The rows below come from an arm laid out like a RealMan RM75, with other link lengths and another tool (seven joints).
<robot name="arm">
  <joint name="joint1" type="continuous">
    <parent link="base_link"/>
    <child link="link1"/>
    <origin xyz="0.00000 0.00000 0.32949"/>
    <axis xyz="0 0 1"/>
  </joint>
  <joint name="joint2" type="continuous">
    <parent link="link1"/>
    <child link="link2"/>
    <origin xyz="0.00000 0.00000 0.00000"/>
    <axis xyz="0 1 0"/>
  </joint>
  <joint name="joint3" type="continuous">
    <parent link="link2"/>
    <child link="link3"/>
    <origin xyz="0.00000 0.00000 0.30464"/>
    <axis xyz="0 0 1"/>
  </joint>
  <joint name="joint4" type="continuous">
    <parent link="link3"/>
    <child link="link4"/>
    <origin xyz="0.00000 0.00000 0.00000"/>
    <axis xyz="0 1 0"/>
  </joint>
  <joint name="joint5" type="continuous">
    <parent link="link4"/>
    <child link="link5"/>
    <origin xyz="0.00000 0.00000 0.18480"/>
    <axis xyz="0 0 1"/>
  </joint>
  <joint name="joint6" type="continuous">
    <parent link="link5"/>
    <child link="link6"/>
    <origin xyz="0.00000 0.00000 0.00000"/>
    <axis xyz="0 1 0"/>
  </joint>
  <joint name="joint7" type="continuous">
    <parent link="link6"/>
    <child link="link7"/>
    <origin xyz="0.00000 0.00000 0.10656"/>
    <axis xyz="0 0 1"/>
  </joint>
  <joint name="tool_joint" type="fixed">
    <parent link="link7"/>
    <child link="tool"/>
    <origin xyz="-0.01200 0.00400 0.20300" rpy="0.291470 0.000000 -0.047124"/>
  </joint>
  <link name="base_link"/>
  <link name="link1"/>
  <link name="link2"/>
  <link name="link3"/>
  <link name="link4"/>
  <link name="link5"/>
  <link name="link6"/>
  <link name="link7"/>
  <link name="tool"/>
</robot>
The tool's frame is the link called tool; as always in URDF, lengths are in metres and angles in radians. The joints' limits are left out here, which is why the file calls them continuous.
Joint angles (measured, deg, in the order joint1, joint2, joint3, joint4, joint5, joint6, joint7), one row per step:
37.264 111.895 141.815 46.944 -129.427 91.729 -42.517
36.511 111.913 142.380 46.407 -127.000 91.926 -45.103
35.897 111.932 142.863 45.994 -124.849 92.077 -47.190
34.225 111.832 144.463 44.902 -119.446 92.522 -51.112
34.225 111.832 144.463 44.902 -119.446 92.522 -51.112
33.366 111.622 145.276 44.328 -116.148 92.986 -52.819
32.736 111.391 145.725 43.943 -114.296 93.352 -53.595
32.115 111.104 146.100 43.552 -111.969 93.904 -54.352
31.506 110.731 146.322 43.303 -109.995 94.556 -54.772
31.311 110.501 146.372 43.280 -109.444 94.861 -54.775
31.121 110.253 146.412 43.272 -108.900 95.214 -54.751
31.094 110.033 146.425 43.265 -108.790 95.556 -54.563
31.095 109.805 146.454 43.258 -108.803 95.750 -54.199
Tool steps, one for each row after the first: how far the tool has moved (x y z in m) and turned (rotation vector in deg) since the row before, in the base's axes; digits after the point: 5 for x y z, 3 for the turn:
-0.00688 -0.00023 0.00336 1.237 1.923 1.869
-0.00625 0.00046 0.00379 1.247 1.675 1.533
-0.01284 0.00257 0.01447 3.643 4.592 2.282
0.00000 0.00000 0.00000 0.000 0.000 0.000
-0.00790 0.00189 0.01118 2.180 2.738 1.103
-0.00270 0.00024 0.00730 1.177 1.546 0.336
-0.00477 0.00019 0.00901 1.309 1.883 0.585
-0.00320 -0.00075 0.00855 0.980 1.521 0.429
-0.00050 -0.00047 0.00327 0.226 0.370 0.110
-0.00058 -0.00065 0.00332 0.187 0.360 0.135
-0.00022 -0.00083 0.00157 -0.152 0.103 0.054
0.00053 -0.00017 0.00146 -0.169 0.043 -0.184

